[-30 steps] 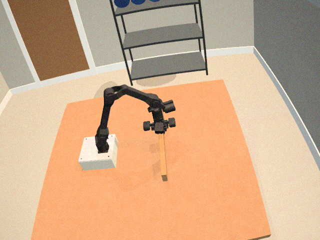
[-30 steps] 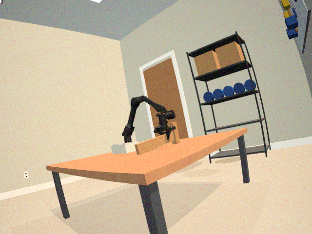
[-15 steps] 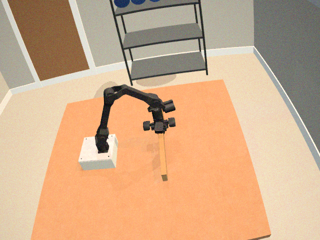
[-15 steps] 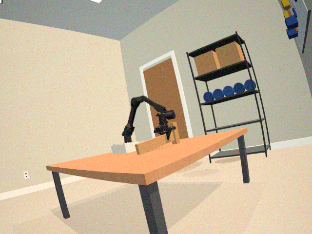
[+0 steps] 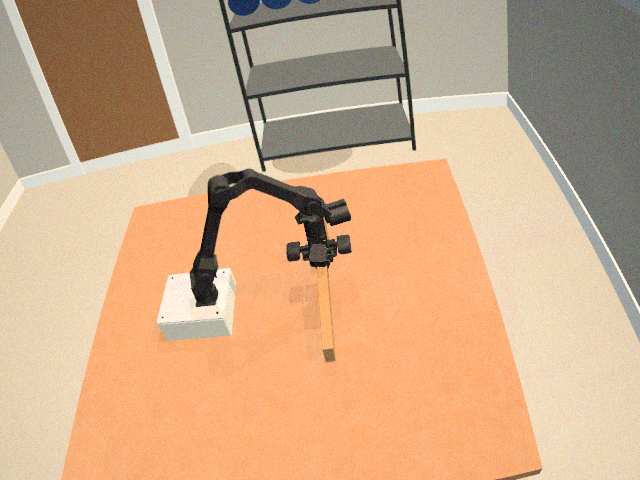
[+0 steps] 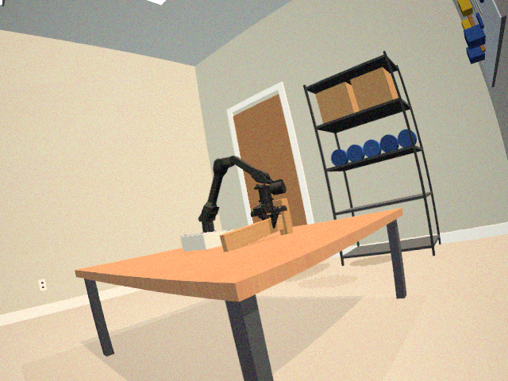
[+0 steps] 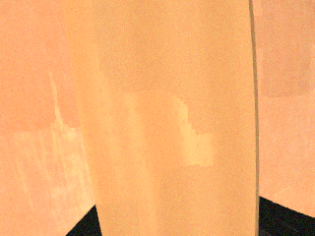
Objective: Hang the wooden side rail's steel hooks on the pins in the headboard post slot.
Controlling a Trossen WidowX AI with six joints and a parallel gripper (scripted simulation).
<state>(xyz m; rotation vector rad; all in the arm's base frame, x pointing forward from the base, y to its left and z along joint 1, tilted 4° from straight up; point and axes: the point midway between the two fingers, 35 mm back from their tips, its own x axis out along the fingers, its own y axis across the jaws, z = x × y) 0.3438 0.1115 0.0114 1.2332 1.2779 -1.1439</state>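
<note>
Now: gripper tip 120 mm to the right of the wooden headboard post and 40 mm below it.
</note>
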